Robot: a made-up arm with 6 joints.
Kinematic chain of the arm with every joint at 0, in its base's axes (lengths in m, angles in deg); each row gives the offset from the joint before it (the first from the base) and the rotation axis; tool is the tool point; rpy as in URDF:
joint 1: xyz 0 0 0.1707 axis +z
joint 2: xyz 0 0 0 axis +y
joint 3: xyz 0.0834 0 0.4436 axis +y
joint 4: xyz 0.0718 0 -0.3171 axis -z
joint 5: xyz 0 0 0 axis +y
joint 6: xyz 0.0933 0 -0.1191 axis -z
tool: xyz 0 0 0 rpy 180 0 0
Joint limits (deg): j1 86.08..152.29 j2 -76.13..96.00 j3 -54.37..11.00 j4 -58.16..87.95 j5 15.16..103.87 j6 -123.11..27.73
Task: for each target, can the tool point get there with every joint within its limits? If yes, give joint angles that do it. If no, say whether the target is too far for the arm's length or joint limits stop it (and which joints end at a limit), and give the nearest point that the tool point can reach.
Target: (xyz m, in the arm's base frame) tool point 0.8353 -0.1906 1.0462
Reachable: no: too far | nearest point 0.1379 -0.0531 0.7519 | short by 0.769 m
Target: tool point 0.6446 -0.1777 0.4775
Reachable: no: joint limits stop it (at a limit: joint 2, joint 3, joint 4, joint 5) | nearest point 0.1629 -0.0449 0.6035 | short by 0.515 m
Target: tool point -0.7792 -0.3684 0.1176
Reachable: no: joint limits stop it (at a limit: joint 1, joint 3, joint 4, joint 5) | nearest point -0.5150 0.1147 0.1185 | short by 0.551 m
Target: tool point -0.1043 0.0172 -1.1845
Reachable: no: too far | nearest point -0.2026 0.1020 -0.3865 | short by 0.808 m
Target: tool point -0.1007 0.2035 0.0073
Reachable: yes | joints 117.59 50.89 -33.05 -2.43 89.08 -83.42
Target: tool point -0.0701 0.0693 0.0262
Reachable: yes | joints 123.70 72.92 -19.63 8.98 95.43 -30.87
